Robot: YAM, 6 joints.
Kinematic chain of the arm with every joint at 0, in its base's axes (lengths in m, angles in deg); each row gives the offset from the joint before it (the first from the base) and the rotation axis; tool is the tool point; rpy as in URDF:
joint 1: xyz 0 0 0.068 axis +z
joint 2: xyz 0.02 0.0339 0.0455 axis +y
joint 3: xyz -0.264 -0.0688 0 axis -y
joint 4: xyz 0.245 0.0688 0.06 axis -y
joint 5: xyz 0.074 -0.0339 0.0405 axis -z
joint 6: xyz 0.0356 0 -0.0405 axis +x
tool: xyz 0 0 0 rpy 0 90 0
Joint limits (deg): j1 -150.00..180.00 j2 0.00..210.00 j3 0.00..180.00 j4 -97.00..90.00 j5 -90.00..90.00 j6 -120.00..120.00
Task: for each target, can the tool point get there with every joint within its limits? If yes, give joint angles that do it. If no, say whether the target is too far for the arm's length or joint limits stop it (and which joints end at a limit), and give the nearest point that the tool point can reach.
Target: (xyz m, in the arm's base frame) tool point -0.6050 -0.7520 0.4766
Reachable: no: too far | nearest point -0.3787 -0.4708 0.3379 | short by 0.387 m
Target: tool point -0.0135 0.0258 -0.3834
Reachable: no: joint limits stop it (at a limit: joint 2) | nearest point -0.0288 0.0550 -0.3286 | short by 0.064 m
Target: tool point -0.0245 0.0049 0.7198
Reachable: yes | joints 6.37 89.93 162.37 51.16 -12.34 -52.85
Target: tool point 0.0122 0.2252 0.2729
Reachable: yes | joints 78.14 61.86 35.03 15.53 -74.87 -3.12
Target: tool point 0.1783 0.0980 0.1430
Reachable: yes | joints 19.26 74.95 22.41 0.48 -71.13 -95.85
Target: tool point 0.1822 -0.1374 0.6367
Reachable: yes | joints 140.98 55.32 166.24 -45.74 12.90 -24.63
